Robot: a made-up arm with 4 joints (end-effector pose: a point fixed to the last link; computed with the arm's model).
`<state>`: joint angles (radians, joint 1 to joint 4).
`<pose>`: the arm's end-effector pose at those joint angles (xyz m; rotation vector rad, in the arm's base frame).
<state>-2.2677 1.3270 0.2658 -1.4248</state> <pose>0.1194 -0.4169 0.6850 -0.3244 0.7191 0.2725</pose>
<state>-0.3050 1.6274 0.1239 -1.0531</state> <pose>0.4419 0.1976 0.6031 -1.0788 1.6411 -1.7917</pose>
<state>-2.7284 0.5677 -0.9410 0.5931</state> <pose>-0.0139 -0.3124 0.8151 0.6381 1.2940 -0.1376</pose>
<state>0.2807 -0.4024 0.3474 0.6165</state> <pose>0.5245 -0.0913 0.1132 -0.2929 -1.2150 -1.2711</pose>
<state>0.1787 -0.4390 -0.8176 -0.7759</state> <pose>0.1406 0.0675 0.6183 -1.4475 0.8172 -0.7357</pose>
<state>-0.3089 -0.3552 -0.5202 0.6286</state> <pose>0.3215 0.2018 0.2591 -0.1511 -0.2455 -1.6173</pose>
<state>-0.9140 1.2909 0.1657 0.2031</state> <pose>0.4176 0.1882 0.3717 -0.5451 0.3707 -2.2658</pose>
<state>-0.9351 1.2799 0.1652 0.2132</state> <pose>0.4169 0.1907 0.3764 -0.5177 0.3669 -2.2539</pose>
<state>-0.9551 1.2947 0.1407 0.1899</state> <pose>0.4089 0.2001 0.3938 -0.5194 0.4372 -2.2279</pose>
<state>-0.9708 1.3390 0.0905 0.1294</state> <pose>0.3957 0.2145 0.4265 -0.5513 0.5867 -2.1833</pose>
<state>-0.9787 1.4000 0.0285 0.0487</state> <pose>0.3857 0.2273 0.4686 -0.5928 0.7742 -2.1255</pose>
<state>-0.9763 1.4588 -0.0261 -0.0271</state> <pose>0.3840 0.2341 0.5067 -0.6261 0.9426 -2.0727</pose>
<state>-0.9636 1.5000 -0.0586 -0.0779</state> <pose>0.3881 0.2359 0.5282 -0.6492 1.0484 -2.0456</pose>
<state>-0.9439 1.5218 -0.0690 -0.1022</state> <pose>0.3935 0.2357 0.5325 -0.6680 1.0909 -2.0469</pose>
